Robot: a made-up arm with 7 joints. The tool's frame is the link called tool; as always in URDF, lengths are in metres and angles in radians.
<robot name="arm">
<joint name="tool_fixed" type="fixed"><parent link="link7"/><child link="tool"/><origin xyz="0 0 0"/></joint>
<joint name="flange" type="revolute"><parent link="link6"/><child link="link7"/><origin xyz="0.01 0.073 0.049" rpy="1.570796 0 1.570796"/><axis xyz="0 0 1"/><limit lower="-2.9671" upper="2.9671"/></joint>
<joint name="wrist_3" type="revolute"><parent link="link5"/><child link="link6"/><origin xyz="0 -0.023 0.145" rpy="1.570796 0 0"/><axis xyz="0 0 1"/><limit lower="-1.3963" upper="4.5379"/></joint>
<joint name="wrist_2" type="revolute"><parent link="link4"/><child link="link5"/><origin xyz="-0.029 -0.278 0.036" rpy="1.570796 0 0"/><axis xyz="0 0 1"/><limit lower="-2.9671" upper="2.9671"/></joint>
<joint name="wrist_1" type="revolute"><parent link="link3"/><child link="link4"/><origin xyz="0.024 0.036 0.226" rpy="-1.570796 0 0"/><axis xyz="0 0 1"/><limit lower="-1.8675" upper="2.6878"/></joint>
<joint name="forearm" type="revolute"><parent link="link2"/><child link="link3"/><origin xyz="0 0.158 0.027" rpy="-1.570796 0 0"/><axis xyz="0 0 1"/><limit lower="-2.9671" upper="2.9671"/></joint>
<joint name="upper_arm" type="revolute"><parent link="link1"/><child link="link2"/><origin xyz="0 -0.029 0.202" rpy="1.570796 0 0"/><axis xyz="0 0 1"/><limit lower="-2.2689" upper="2.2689"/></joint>
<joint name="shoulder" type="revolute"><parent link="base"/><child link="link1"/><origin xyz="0 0 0.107"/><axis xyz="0 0 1"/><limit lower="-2.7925" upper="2.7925"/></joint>
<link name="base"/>
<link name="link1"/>
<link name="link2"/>
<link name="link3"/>
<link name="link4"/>
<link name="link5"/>
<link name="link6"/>
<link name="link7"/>
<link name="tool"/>
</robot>
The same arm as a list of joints. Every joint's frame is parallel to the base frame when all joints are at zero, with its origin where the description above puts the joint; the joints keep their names.
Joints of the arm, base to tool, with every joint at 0 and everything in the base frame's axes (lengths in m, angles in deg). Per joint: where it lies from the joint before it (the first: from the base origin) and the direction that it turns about. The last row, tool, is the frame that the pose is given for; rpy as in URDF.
shoulder: xyz 0 0 0.107 axis 0 0 1
upper_arm: xyz 0 -0.029 0.202 axis 0 -1 0
forearm: xyz 0 -0.027 0.158 axis 0 0 1
wrist_1: xyz 0.024 0.036 0.226 axis 0 1 0
wrist_2: xyz -0.029 0.036 0.278 axis 0 0 1
wrist_3: xyz 0 -0.023 0.145 axis 0 -1 0
flange: xyz 0.01 -0.049 0.073 axis 1 0 0
tool: xyz 0 0 0 rpy 180 -90 0
Joint limits (deg, base to tool): -160..160 -130..130 -170..170 -107..154 -170..170 -80..260 -170..170

